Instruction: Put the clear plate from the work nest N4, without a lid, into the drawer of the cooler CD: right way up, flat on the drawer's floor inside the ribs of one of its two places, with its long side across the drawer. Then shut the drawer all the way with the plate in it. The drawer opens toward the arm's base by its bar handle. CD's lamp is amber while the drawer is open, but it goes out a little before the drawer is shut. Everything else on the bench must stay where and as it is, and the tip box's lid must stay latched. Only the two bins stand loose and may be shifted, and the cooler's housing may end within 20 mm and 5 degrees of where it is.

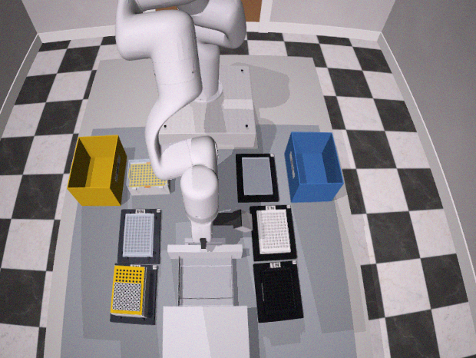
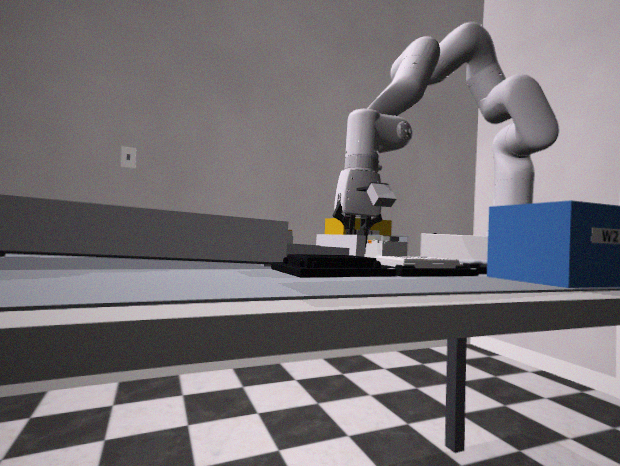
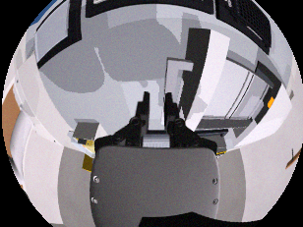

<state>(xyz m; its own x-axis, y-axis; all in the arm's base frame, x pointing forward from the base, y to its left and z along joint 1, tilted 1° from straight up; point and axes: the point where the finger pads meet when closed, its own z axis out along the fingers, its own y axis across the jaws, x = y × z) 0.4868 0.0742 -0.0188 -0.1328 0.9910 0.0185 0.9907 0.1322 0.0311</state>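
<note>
Now: the clear plate 20 mm ahead of my hand, 190 mm to the right of it and 40 mm below it. Also, from my hand: cooler drawer (160 mm ahead, 20 mm to the left, 30 mm below); then white plate (40 mm behind, 190 mm to the left, 40 mm below); then dark nest N4 (20 mm ahead, 190 mm to the right, 50 mm below).
</note>
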